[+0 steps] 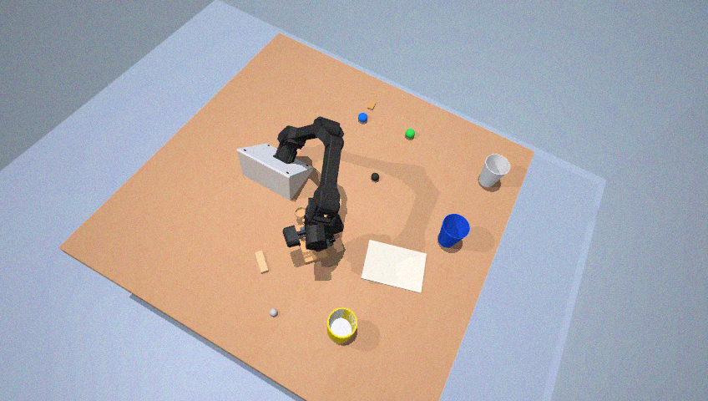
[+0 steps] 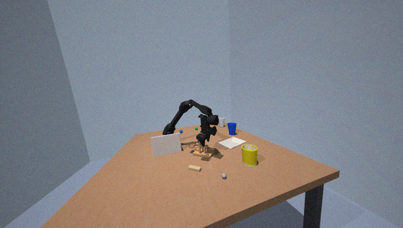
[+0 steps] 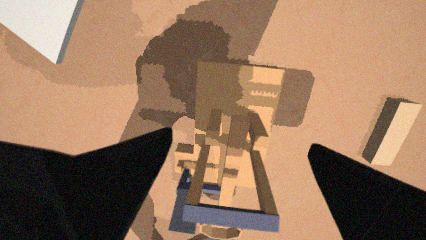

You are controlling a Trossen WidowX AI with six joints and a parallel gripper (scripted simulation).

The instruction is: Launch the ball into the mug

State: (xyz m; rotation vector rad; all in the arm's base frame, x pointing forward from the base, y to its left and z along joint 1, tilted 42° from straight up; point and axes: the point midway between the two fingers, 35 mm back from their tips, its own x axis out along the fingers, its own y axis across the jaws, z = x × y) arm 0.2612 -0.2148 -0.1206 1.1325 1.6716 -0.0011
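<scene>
Now: gripper tip 380 mm to the right of the black ball, 70 mm above it and 60 mm short of it. Round my gripper tip: grey ball (250 mm to the right, 70 mm below); then yellow mug (210 mm ahead, 200 mm to the right, 50 mm below); then wooden catapult (60 mm to the left, 40 mm behind, 30 mm below).
</scene>
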